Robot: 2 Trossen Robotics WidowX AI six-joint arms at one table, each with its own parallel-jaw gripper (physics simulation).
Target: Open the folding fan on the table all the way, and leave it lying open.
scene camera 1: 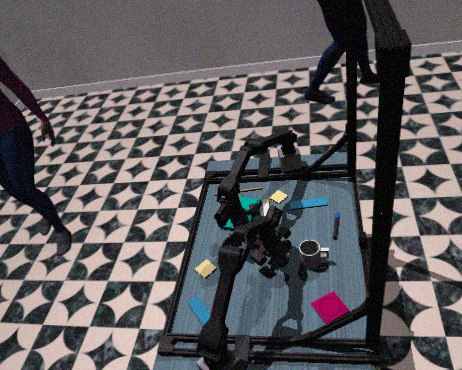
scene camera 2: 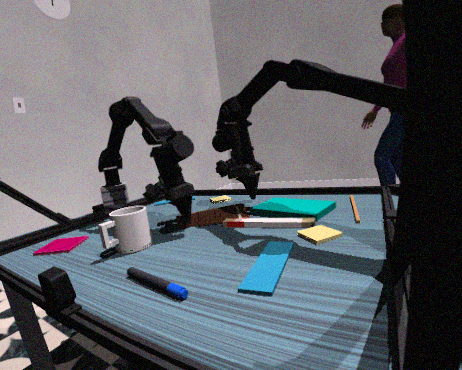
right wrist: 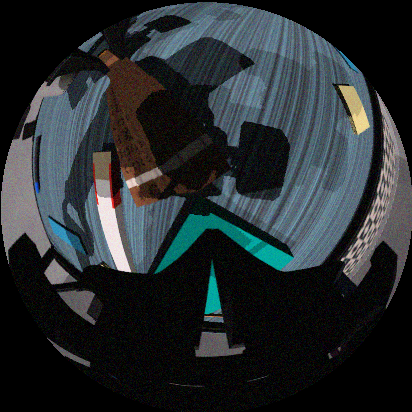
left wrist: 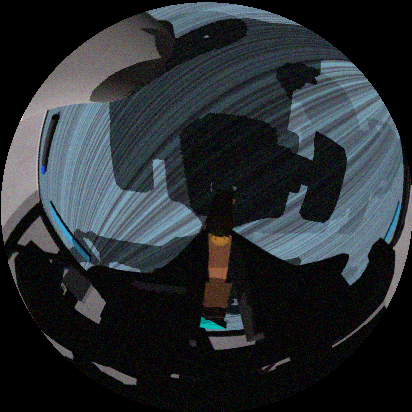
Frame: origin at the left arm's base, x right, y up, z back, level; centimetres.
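Seen in the pictures: left gripper, fingertip midpoint: [scene camera 1: 272, 253] [scene camera 2: 188, 222] [right wrist: 115, 64] [left wrist: 216, 234]; right gripper, fingertip midpoint: [scene camera 2: 253, 199] [right wrist: 211, 234] [left wrist: 200, 327]; left arm's base at its link origin: [scene camera 1: 217, 361] [scene camera 2: 113, 184]; right arm's base at its link origin: [scene camera 1: 288, 149] [left wrist: 72, 293].
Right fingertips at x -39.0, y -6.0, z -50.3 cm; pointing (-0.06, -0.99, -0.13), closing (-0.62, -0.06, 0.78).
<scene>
Offsets run from my right fingertips to a thing's top centre. "pt": to the spot under its first point. Level surfaces: height alone.
The brown folding fan @(dx +12.4, dy -0.6, dz -1.1 cm) [scene camera 2: 211, 216] [right wrist: 134, 126] lies on the blue table top @(dy -3.9 cm) [scene camera 2: 303, 312], spread only into a narrow wedge. My left gripper [scene camera 2: 183, 217] [left wrist: 216, 234] [scene camera 1: 262, 245] is shut on the fan's handle end and is down at the table; the wrist view shows the brown stick @(pt dx +18.4, dy -0.8, dz +2.2 cm) [left wrist: 219, 265] between the fingers. My right gripper [scene camera 2: 251, 192] [right wrist: 211, 234] [scene camera 1: 226, 219] is shut and empty. It hangs a little above the fan's wide end, next to the teal book @(dx -8.2, dy -2.2, dz -6.8 cm) [scene camera 2: 292, 207] [right wrist: 230, 238]. In scene camera 1 the arms hide most of the fan.
A white mug @(pt dx +33.0, dy +1.6, dz -8.8 cm) [scene camera 2: 132, 227] [scene camera 1: 310, 251] stands close to the left gripper. A white and red bar @(dx +3.2, dy -2.6, dz -12.5 cm) [scene camera 2: 270, 222], a yellow pad @(dx -1.2, dy -3.0, dz -25.6 cm) [scene camera 2: 319, 233], a blue strip @(dx +12.9, dy -3.4, dz -30.0 cm) [scene camera 2: 266, 268], a blue-capped marker @(dx +31.0, dy -2.4, dz -25.8 cm) [scene camera 2: 156, 283], an orange pencil @(dx -20.6, dy -3.2, dz -17.3 cm) [scene camera 2: 355, 209] and a pink pad @(dx +51.8, dy -3.2, dz +7.8 cm) [scene camera 2: 64, 244] lie around. A person stands beyond the table.
</scene>
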